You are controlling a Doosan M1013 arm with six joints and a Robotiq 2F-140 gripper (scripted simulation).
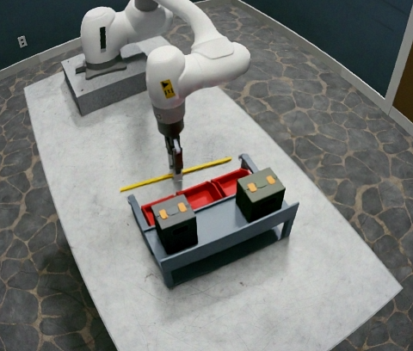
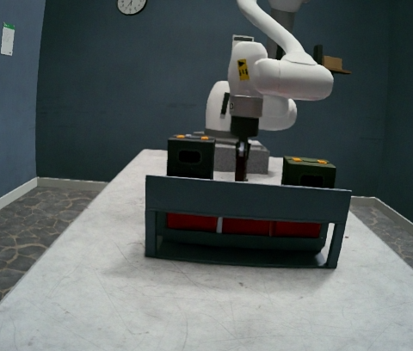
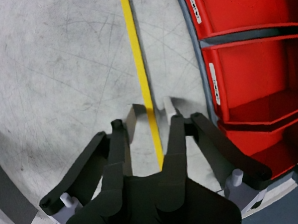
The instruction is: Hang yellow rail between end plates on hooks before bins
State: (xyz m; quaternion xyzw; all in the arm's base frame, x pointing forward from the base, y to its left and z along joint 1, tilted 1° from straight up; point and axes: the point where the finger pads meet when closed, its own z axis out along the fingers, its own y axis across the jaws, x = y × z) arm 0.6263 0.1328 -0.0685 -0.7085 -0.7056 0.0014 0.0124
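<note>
Now: the yellow rail 30 mm below my hand. From my hand the other things lie so: rack back panel: 350 mm ahead, 90 mm above, 40 mm to the left.
</note>
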